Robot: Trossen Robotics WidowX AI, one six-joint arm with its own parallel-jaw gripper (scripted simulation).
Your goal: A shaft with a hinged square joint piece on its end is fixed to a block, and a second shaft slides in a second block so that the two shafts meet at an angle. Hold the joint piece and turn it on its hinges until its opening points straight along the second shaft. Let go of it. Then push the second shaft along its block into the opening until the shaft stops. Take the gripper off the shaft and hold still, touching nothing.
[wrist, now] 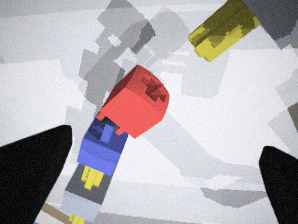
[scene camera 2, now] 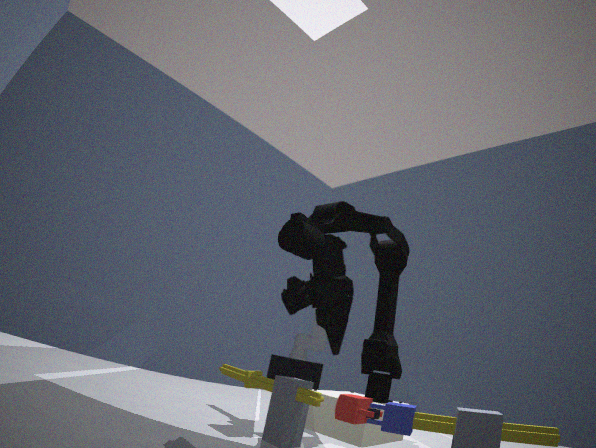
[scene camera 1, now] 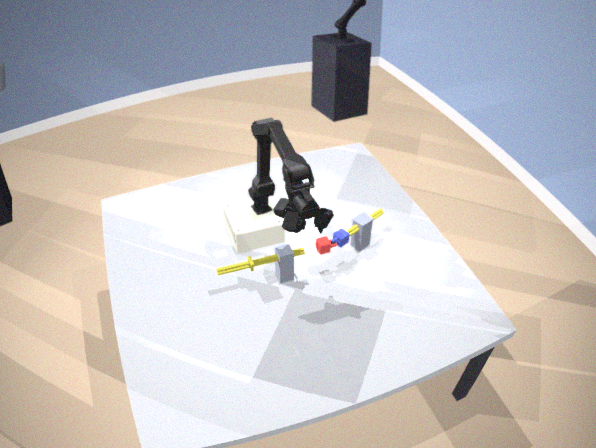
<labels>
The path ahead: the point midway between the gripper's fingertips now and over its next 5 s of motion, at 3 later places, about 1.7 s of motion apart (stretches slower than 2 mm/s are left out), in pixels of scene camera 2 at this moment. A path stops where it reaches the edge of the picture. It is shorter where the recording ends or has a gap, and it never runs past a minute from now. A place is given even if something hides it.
My gripper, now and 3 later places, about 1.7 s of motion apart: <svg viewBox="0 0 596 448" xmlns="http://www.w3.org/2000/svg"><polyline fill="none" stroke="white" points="336,351 279,354 236,350 231,379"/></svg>
</labels>
